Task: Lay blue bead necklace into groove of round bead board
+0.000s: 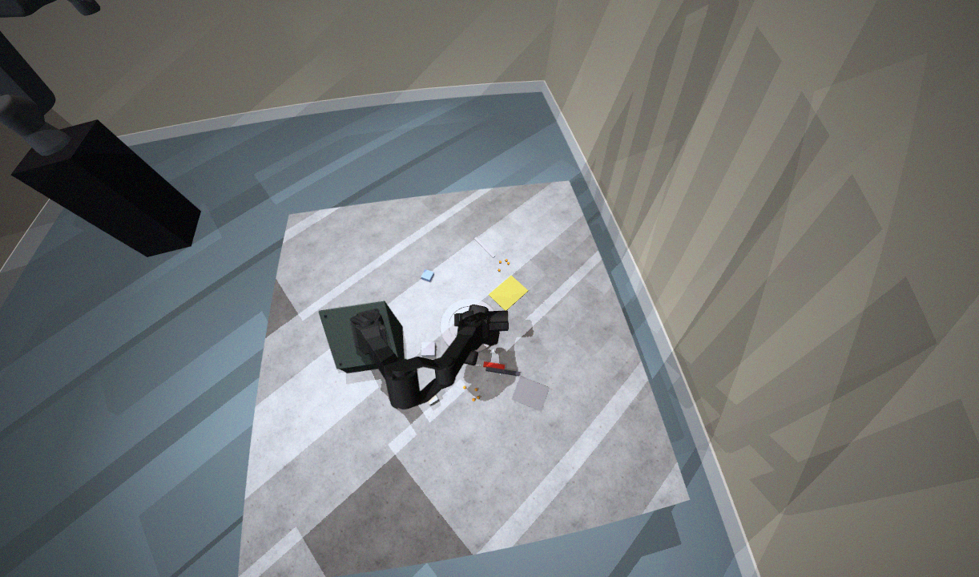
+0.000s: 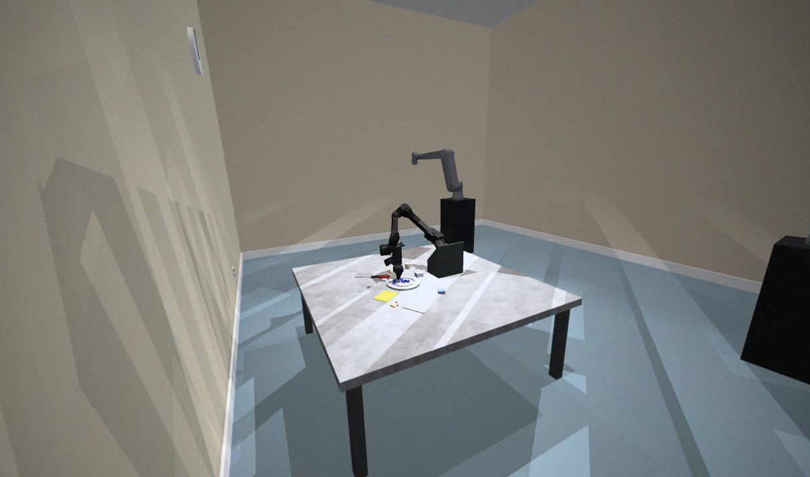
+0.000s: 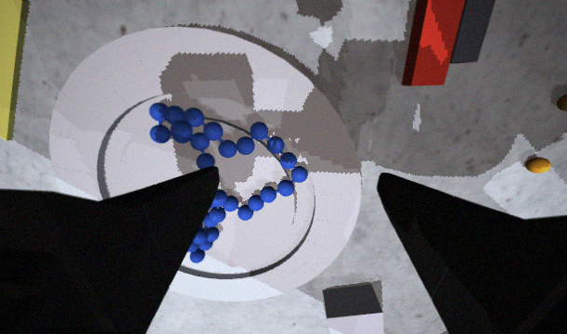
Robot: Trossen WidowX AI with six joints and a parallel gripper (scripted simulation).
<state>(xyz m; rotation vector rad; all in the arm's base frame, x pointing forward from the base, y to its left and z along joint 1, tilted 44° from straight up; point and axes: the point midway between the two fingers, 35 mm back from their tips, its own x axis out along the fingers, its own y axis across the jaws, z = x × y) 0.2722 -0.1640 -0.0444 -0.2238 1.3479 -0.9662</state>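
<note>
Right now my gripper tip is 7 cm to the right of the round white bead board and 1 cm above it. Also, from my gripper tip: cream cube (17 cm behind, 14 cm to the right); yellow sheet (17 cm ahead, 16 cm to the left, 2 cm below); grey tool (6 cm ahead, 10 cm to the right, 2 cm below).
</note>
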